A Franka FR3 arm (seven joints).
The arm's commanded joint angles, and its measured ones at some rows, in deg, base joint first. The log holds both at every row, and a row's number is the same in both.
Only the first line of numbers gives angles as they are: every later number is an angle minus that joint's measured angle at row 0.
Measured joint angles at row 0:
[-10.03, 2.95, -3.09, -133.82, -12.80, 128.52, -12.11]
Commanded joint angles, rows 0 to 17:
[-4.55, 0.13, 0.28, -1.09, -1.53, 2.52, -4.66]
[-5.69, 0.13, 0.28, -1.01, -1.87, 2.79, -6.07]
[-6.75, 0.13, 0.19, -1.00, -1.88, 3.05, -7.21]
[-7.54, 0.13, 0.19, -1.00, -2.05, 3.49, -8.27]
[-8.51, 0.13, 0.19, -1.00, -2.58, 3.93, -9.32]
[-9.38, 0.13, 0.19, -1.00, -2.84, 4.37, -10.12]
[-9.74, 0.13, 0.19, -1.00, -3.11, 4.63, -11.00]
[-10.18, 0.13, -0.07, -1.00, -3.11, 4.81, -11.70]
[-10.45, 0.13, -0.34, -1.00, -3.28, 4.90, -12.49]
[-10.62, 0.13, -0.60, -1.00, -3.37, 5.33, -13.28]
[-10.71, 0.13, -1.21, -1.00, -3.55, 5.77, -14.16]
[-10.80, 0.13, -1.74, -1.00, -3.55, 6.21, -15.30]
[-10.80, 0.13, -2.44, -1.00, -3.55, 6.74, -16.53]
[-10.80, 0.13, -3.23, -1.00, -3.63, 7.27, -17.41]
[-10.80, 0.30, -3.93, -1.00, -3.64, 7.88, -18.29]
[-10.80, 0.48, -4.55, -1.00, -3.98, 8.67, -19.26]
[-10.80, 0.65, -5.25, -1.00, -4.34, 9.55, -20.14]
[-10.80, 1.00, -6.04, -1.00, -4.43, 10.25, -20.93]
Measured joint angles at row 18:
[-9.97, 0.25, -4.57, -0.03, -3.04, 6.82, -17.99]
